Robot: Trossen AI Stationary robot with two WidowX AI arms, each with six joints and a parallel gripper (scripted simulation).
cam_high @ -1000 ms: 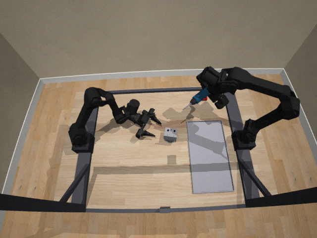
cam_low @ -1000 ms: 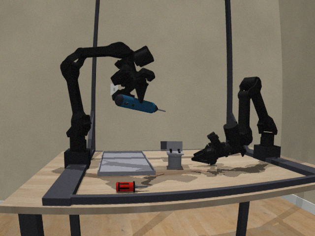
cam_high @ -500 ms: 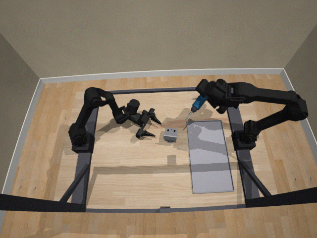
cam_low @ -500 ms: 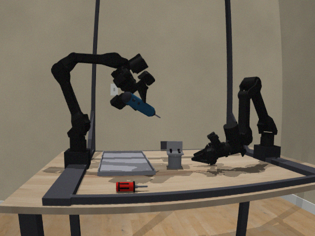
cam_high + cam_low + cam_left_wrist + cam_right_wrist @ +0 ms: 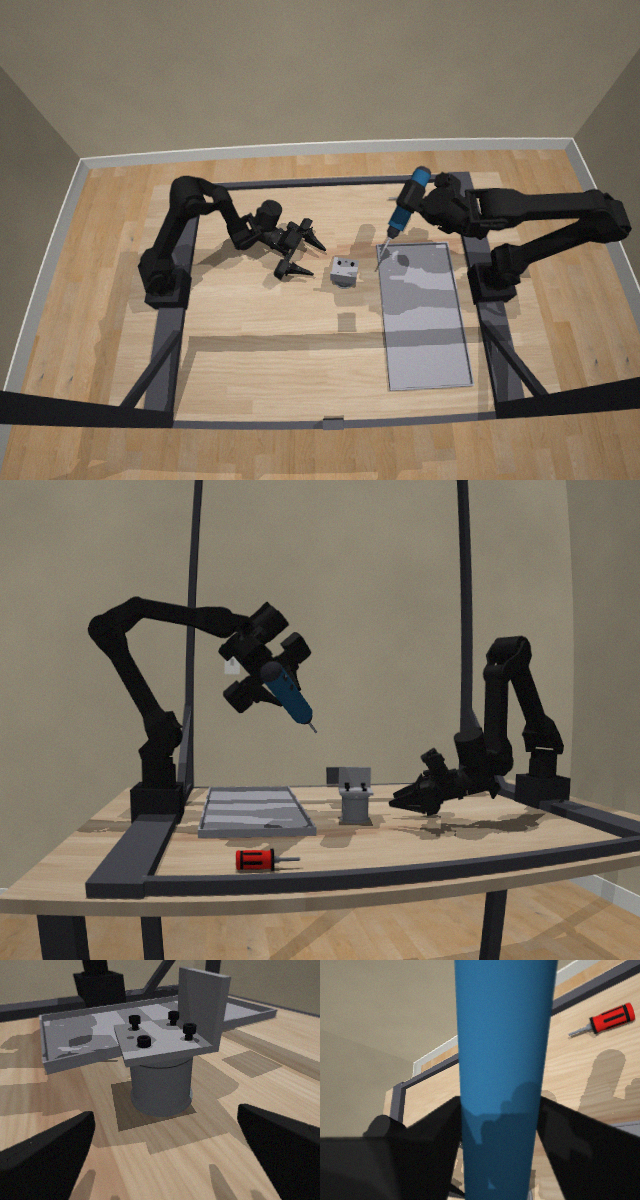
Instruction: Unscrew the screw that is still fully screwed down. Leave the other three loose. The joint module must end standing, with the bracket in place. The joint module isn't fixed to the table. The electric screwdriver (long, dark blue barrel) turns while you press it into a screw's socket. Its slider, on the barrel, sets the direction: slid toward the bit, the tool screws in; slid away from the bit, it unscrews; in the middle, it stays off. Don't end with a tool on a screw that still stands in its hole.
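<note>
My right gripper is now 4 cm to the right of the blue electric screwdriver and 3 cm above it. Round my right hand: grey joint module 7 cm behind, 17 cm to the left, 25 cm below; grey bracket 8 cm behind, 17 cm to the left, 20 cm below; bit 8 cm behind, 7 cm to the left, 8 cm below.
</note>
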